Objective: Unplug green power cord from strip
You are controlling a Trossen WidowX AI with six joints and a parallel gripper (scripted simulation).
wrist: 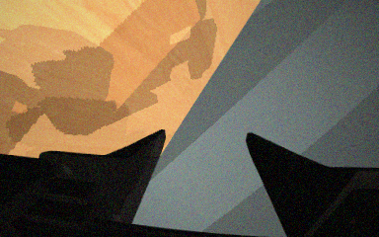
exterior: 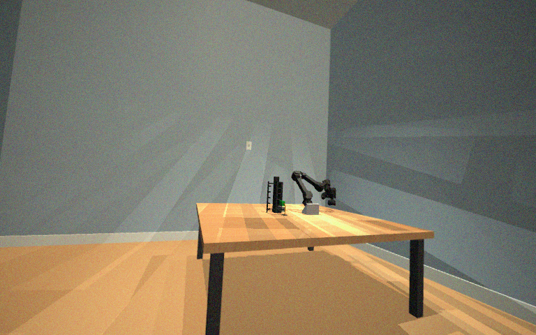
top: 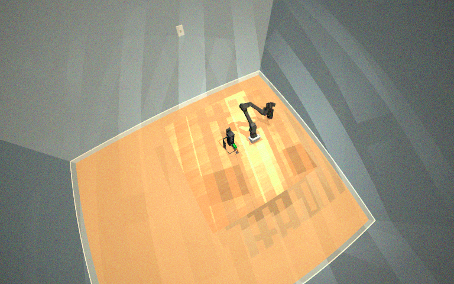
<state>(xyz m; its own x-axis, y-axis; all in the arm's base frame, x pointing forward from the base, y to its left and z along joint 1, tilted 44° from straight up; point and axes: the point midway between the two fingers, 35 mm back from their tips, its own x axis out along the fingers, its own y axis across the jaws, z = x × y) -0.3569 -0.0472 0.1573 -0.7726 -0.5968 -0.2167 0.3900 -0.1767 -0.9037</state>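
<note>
The green plug lies 64 cm ahead of my gripper tip, 12 cm to the left of it and 1 cm above it.
</note>
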